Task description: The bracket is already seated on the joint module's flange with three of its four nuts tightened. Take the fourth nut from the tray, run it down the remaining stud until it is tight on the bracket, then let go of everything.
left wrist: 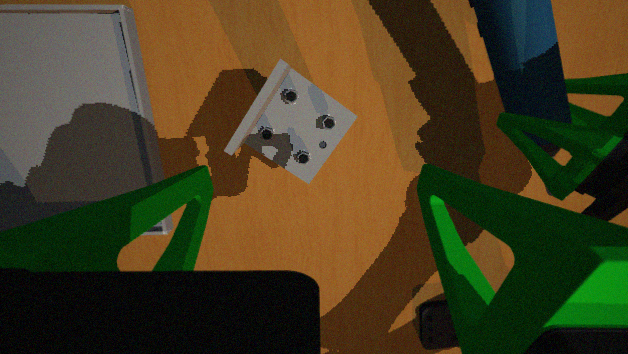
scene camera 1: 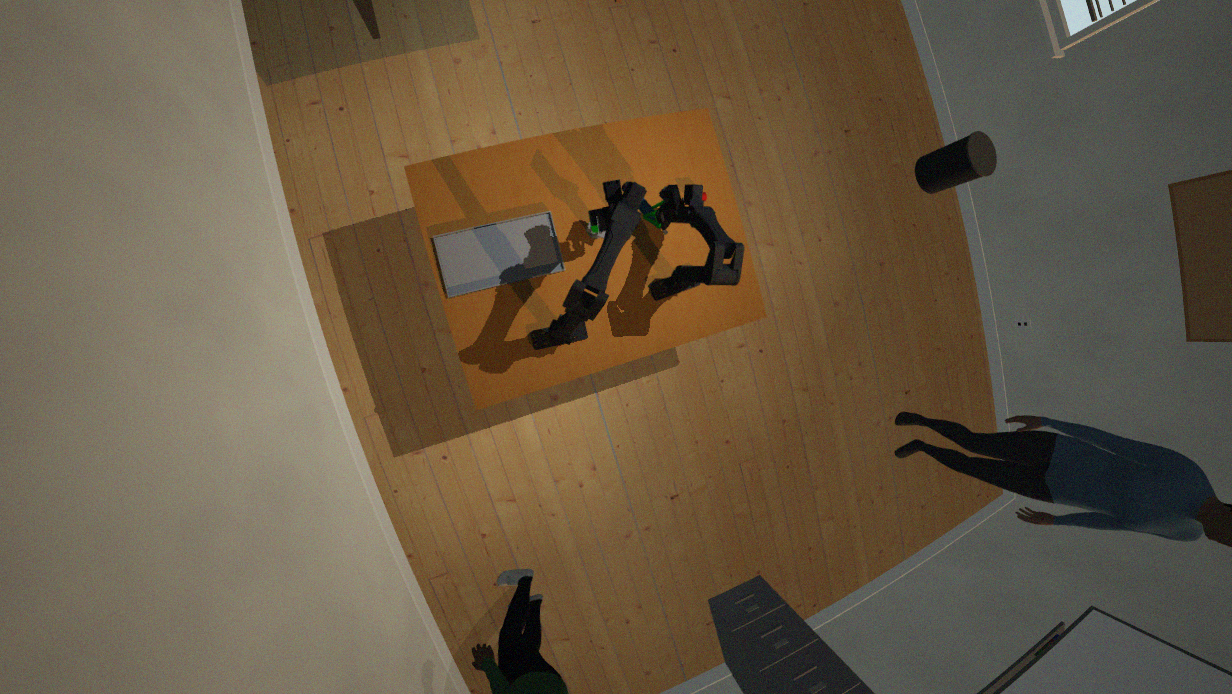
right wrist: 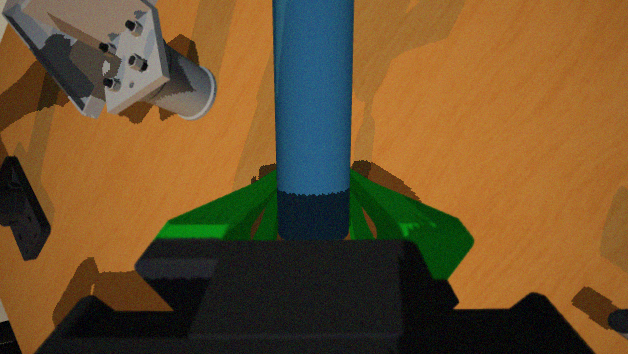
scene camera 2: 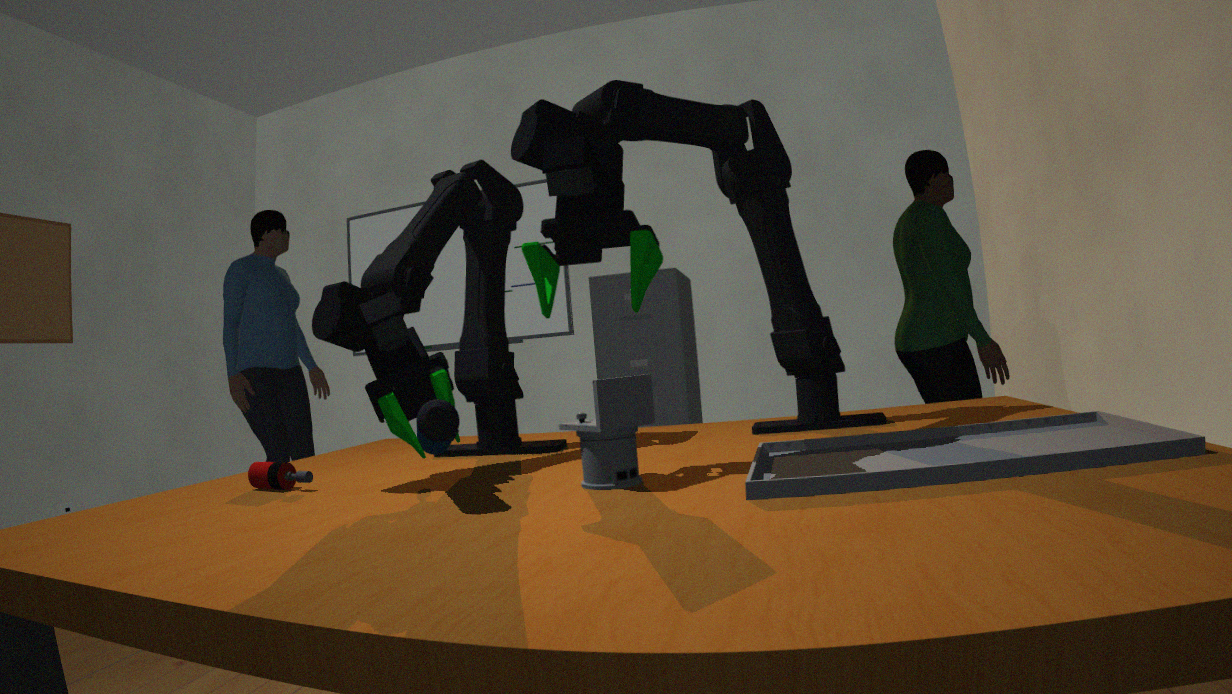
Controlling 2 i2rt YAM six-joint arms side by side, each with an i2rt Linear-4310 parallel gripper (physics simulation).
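Places are measured from the left arm's base along level axes (x ahead, y down, z left), in millimetres.
Where they show: left gripper, fingertip midpoint: point(left wrist: 314, 176) point(scene camera 2: 589, 313); right gripper, fingertip midpoint: point(left wrist: 514, 102) point(scene camera 1: 645, 213) point(right wrist: 313, 176) point(scene camera 2: 441, 447); left arm's base at its link origin: point(scene camera 1: 559, 334) point(right wrist: 24, 204) point(scene camera 2: 819, 426); right arm's base at its link origin: point(scene camera 1: 674, 284) point(scene camera 2: 499, 451).
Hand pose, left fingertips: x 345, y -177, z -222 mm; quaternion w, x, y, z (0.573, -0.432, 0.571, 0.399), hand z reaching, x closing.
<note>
Things, the pixels of their top centre, and the offset from my left fingertips. "spot": a spot on its surface instead.
- upright grey joint module at its top centre: point(left wrist: 297, 129) point(scene camera 2: 605, 412) point(right wrist: 116, 52) dz +10, dx +6, dy +103 mm
- shallow grey tray at its top centre: point(scene camera 2: 956, 441) point(scene camera 1: 500, 252) dz +366, dx -18, dy +161 mm
- grey shaft at a spot on its surface: point(scene camera 2: 272, 475) spot: dz -398, dx +88, dy +157 mm
The bracket point(scene camera 2: 625, 402) point(left wrist: 307, 112) point(right wrist: 150, 75) sits on the upright grey joint module point(scene camera 2: 608, 461) point(right wrist: 192, 95). In the left wrist view four dark stud ends show on its plate, each with what looks like a hex nut around it; how tight they are I cannot tell. The shallow grey tray point(scene camera 1: 469, 258) point(scene camera 2: 974, 466) point(left wrist: 134, 55) shows no nut in its visible part. My left gripper point(scene camera 2: 591, 312) point(left wrist: 314, 176) is open and empty, high above the bracket. My right gripper point(left wrist: 514, 102) point(right wrist: 313, 176) is shut on a blue cylinder point(left wrist: 530, 50) point(right wrist: 314, 100), beside the module.
A red and black cylinder with a grey shaft point(scene camera 1: 703, 197) point(scene camera 2: 272, 475) lies on the table beyond my right gripper. Two people and a grey cabinet point(scene camera 2: 642, 344) stand beyond the table in scene camera 2.
</note>
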